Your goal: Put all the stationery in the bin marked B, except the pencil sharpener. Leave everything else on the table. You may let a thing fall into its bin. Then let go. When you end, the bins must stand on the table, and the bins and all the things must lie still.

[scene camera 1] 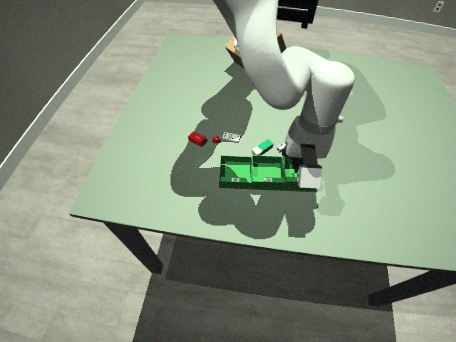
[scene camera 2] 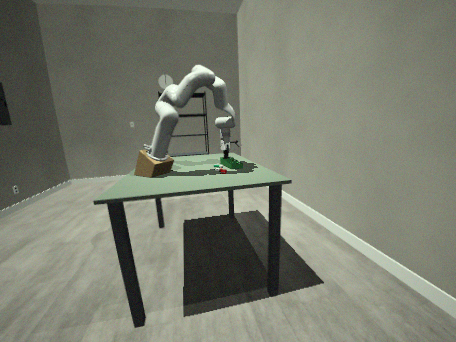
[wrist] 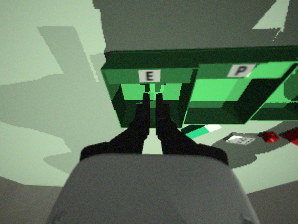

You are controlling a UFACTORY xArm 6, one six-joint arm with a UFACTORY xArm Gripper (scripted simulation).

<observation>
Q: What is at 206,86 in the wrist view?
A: A green bin.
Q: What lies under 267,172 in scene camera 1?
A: A green bin.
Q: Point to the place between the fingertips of my gripper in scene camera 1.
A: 297,169
</observation>
